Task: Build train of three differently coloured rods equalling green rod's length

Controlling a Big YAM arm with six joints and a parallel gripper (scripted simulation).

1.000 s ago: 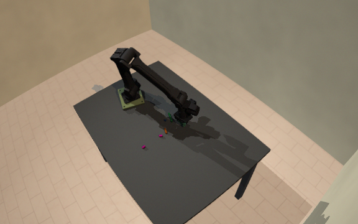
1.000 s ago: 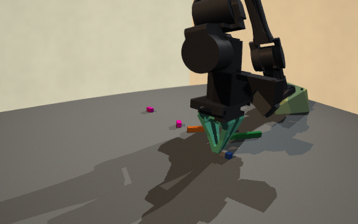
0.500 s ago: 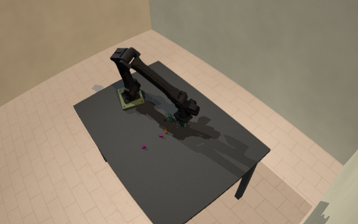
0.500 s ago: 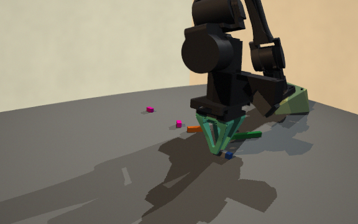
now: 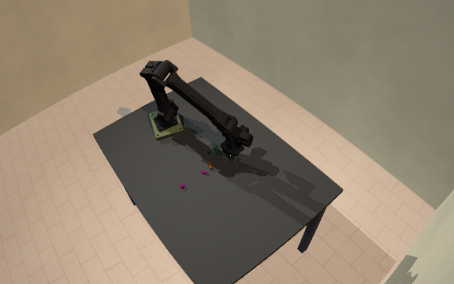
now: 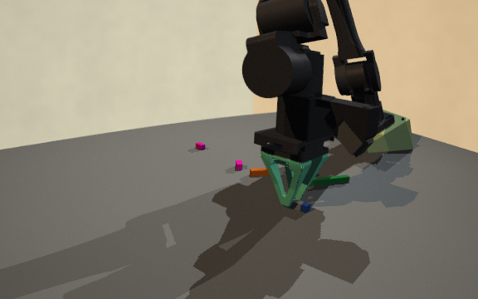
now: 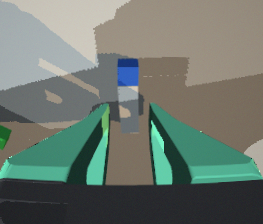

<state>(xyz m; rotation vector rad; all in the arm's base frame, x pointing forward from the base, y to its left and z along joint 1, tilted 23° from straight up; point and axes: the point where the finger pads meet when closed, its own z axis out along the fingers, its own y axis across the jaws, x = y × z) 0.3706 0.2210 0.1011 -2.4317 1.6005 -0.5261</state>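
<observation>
My gripper is now 10 mm above the grey rod. From my hand the other things lie so: magenta rod 160 mm to the right, 10 mm below; orange rod 20 mm behind, 120 mm to the right, 10 mm below; green rod 100 mm behind, 40 mm to the right, 10 mm below.
</observation>
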